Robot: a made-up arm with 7 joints.
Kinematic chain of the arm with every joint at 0, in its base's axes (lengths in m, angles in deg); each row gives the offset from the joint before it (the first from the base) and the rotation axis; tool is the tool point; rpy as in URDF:
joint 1: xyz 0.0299 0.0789 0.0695 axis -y
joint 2: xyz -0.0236 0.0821 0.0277 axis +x
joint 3: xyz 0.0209 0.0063 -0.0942 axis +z
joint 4: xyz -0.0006 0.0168 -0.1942 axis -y
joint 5: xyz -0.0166 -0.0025 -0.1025 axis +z
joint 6: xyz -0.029 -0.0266 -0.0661 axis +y
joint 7: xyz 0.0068 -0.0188 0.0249 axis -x
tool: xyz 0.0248 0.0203 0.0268 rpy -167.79 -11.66 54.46
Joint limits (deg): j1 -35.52..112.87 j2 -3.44..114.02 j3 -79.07..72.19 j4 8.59..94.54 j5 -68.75..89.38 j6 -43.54..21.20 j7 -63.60..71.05
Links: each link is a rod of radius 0.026 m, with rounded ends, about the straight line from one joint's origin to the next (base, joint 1, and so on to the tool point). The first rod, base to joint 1, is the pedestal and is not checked.
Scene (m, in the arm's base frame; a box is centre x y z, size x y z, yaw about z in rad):
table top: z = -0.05
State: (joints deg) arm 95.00 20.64 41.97 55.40 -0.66 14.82 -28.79
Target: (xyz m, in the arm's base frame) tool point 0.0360 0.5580 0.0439
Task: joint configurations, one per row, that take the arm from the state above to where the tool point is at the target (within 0.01 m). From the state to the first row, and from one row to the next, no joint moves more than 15 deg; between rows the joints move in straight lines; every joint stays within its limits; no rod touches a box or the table.
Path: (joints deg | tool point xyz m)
1: 93.25 34.07 38.49 46.04 -4.91 8.18 -27.98 | 0.2903 0.3986 0.1577
2: 91.51 47.50 35.00 36.68 -9.15 1.53 -27.16 | 0.2527 0.4577 0.1290
3: 89.76 60.93 31.52 27.31 -13.40 -5.11 -26.35 | 0.1962 0.5079 0.0985
4: 88.01 74.36 28.04 17.95 -17.64 -11.76 -25.53 | 0.1225 0.5431 0.0693
5: 86.27 87.79 24.55 8.59 -21.89 -18.40 -24.72 | 0.0360 0.5580 0.0439

